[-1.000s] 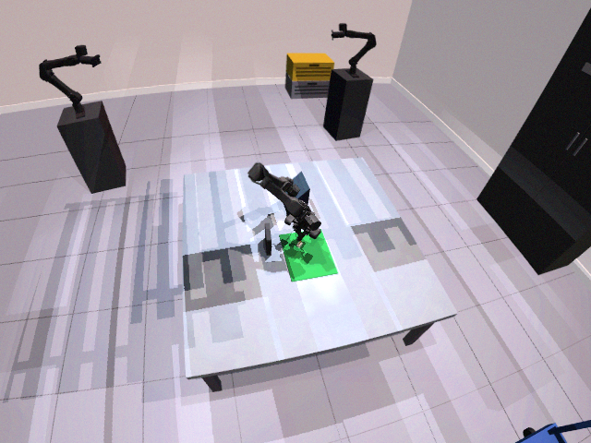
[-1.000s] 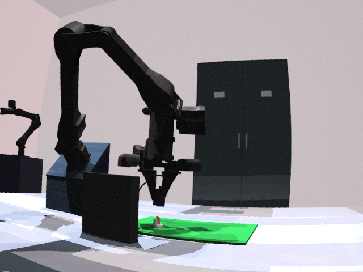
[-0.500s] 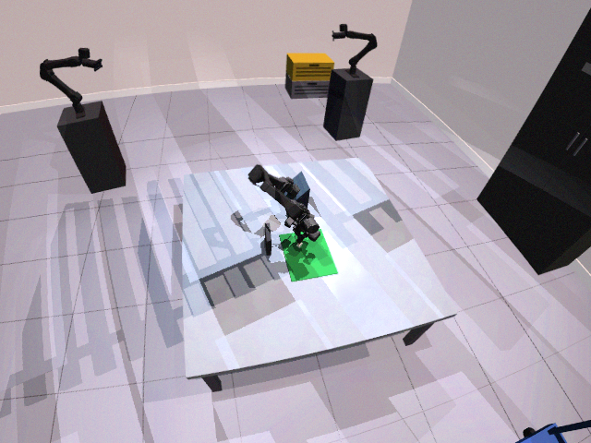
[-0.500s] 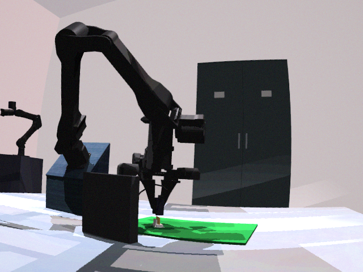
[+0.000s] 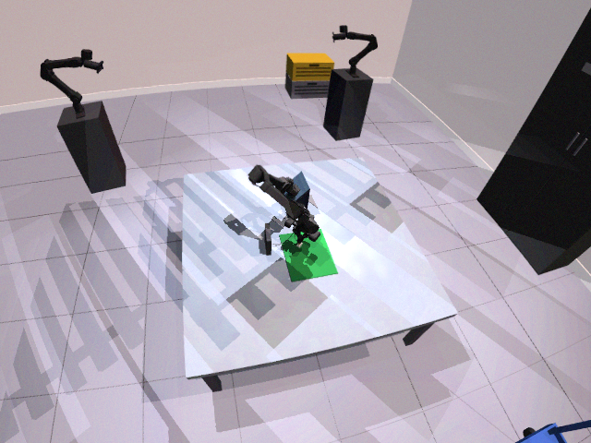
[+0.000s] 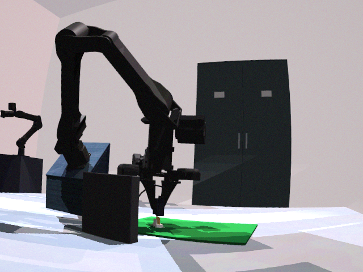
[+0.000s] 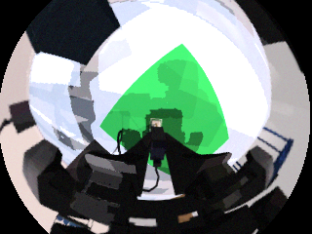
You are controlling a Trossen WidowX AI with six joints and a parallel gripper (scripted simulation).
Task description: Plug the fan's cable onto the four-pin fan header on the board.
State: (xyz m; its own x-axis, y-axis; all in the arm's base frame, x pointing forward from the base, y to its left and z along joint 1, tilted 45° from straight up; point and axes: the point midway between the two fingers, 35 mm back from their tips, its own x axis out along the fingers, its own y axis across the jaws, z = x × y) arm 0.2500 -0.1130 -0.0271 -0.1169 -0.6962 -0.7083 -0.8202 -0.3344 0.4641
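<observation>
Right now my gripper tip is 7 cm short of the green board, 1 cm to the right of it and 6 cm above it. From my gripper tip the other things lie so: black fan block: 4 cm behind, 16 cm to the right, 2 cm above; black plug: 1 cm to the right, 1 cm above.
</observation>
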